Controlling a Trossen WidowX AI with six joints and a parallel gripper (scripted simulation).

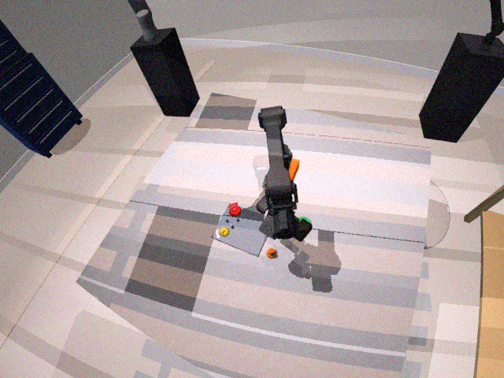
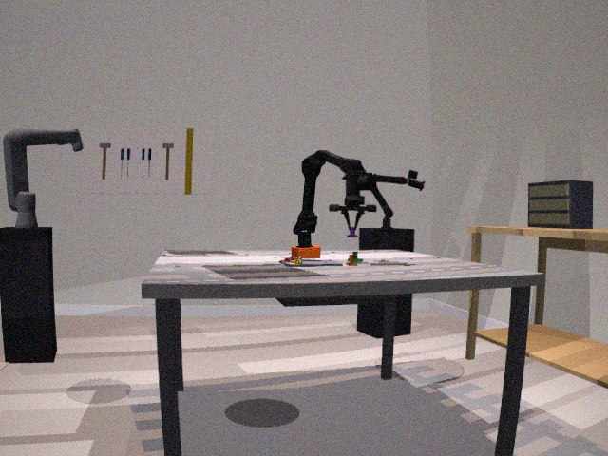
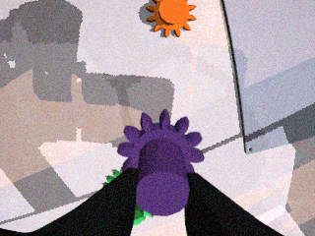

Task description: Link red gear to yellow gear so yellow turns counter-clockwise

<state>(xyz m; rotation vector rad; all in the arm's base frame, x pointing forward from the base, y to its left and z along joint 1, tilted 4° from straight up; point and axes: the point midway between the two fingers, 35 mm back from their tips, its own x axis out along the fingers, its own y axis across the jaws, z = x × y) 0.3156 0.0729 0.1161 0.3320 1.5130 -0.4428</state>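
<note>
Now: gripper tip 60 mm short of the orange gear, 40 mm to the left of it and 110 mm above it. From my gripper tip the other things lie so: purple gear (10 mm below); then green gear (80 mm behind, 60 mm to the left, 110 mm below); then yellow gear (20 mm ahead, 240 mm to the right, 110 mm below).
</note>
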